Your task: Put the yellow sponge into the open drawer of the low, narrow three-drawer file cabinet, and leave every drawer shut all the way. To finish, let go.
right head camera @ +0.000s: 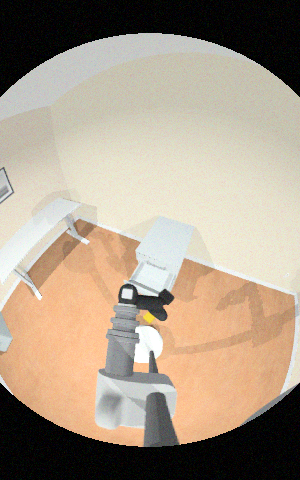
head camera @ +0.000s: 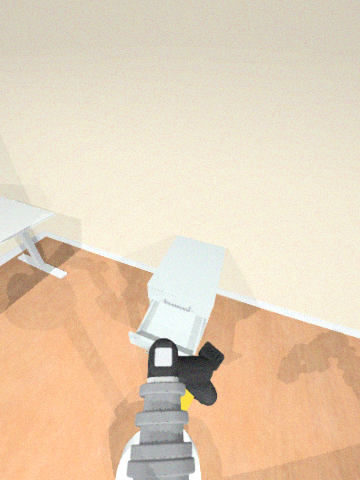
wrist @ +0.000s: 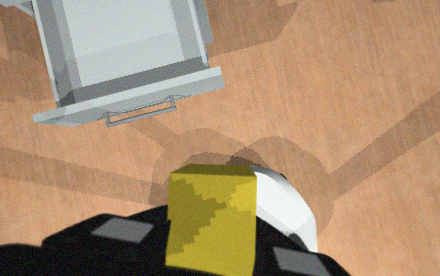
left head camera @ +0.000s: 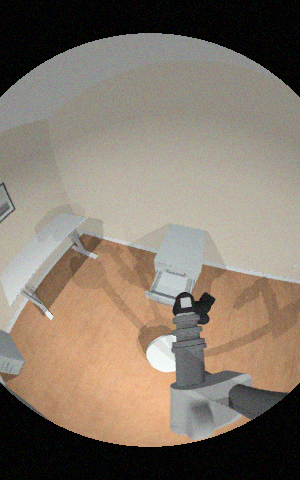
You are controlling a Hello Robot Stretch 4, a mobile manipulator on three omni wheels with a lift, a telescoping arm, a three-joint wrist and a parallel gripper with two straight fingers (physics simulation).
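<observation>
The yellow sponge (head camera: 186, 400) (right head camera: 149, 317) (wrist: 212, 220) is held upright between the fingers of my gripper (wrist: 215, 226), which is shut on it. The fingertips are largely hidden in the head views. The low, narrow white file cabinet (head camera: 190, 265) (left head camera: 182, 245) (right head camera: 165, 240) stands against the wall. Its open drawer (head camera: 140, 341) (wrist: 135, 102) extends toward me, and its visible inside is empty. A shut drawer front with a handle shows above it. In the wrist view the sponge is in front of the drawer's front panel, toward its right end, and apart from it.
A white desk (head camera: 17, 216) (left head camera: 45, 250) (right head camera: 37, 235) stands to the left of the file cabinet. Another grey cabinet (left head camera: 10, 356) shows at the left edge. A white rounded shape (left head camera: 161, 354) (right head camera: 150, 344) (wrist: 290, 205) lies below the arm. The wall is behind the file cabinet.
</observation>
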